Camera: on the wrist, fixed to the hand. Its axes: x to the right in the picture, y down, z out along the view.
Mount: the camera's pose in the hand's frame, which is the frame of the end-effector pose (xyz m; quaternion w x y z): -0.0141 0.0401 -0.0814 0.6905 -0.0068 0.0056 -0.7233
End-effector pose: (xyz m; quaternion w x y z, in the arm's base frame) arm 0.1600 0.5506 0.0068 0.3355 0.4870 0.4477 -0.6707
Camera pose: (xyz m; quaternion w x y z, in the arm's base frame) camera 0.2285 0.6113 -0.0009 0.2526 -0.0139 -0.6678 0.7000
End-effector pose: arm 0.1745 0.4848 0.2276 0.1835 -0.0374 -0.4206 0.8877
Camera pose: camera 0.1938 0.5162 0.1435 0.7709 0.2722 -0.3225 0.4772
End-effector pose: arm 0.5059 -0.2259 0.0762 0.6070 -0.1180 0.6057 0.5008
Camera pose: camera 0.4289 -0.2746 0.0874 0.7771 -0.5265 0.3329 -0.0898
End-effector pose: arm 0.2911 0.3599 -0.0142 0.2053 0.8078 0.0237 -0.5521
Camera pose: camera 0.3680 0.3550 0.0357 0.2522 -0.5423 -0.6055 0.5250
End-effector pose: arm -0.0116 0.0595 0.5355 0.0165 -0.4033 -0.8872 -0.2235
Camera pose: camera 0.0146 0.0392 0.6211 0.1480 -0.3644 0.9027 0.1746
